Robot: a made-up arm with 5 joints. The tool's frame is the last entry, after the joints.
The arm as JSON. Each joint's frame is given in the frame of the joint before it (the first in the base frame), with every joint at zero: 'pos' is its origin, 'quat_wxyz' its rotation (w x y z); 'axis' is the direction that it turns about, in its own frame. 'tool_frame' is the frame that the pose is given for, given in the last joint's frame.
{
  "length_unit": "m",
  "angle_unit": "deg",
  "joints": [
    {
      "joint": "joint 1",
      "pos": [
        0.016,
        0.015,
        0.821
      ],
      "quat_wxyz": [
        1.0,
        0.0,
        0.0,
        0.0
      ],
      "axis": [
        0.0,
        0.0,
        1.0
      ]
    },
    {
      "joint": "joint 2",
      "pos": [
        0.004,
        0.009,
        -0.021
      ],
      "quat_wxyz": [
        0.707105,
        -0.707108,
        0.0,
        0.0
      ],
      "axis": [
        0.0,
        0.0,
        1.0
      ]
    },
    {
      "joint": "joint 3",
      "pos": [
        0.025,
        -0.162,
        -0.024
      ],
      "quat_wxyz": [
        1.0,
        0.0,
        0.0,
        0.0
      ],
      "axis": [
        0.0,
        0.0,
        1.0
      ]
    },
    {
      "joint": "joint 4",
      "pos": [
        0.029,
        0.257,
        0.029
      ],
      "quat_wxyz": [
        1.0,
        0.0,
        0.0,
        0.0
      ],
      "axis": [
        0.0,
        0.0,
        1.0
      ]
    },
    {
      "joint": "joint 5",
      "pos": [
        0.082,
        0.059,
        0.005
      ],
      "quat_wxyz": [
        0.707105,
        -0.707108,
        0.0,
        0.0
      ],
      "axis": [
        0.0,
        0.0,
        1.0
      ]
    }
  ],
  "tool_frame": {
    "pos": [
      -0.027,
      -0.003,
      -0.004
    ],
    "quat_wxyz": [
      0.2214,
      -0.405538,
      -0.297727,
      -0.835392
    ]
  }
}
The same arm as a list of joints. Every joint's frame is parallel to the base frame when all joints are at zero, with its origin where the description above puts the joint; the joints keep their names.
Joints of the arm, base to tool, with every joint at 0 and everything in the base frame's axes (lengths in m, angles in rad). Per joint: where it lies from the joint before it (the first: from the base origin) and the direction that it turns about. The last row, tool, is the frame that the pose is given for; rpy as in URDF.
joint 1: offset 0.0160 0.0150 0.8210 axis +z
joint 2: offset 0.0040 0.0090 -0.0210 axis +y
joint 3: offset 0.0250 -0.0240 0.1620 axis +y
joint 4: offset 0.0290 0.0290 -0.2570 axis +y
joint 5: offset 0.0820 0.0050 -0.0590 axis -z
tool: offset -0.0270 0.0030 0.0040 rpy -2.5696 0.9431 2.9211

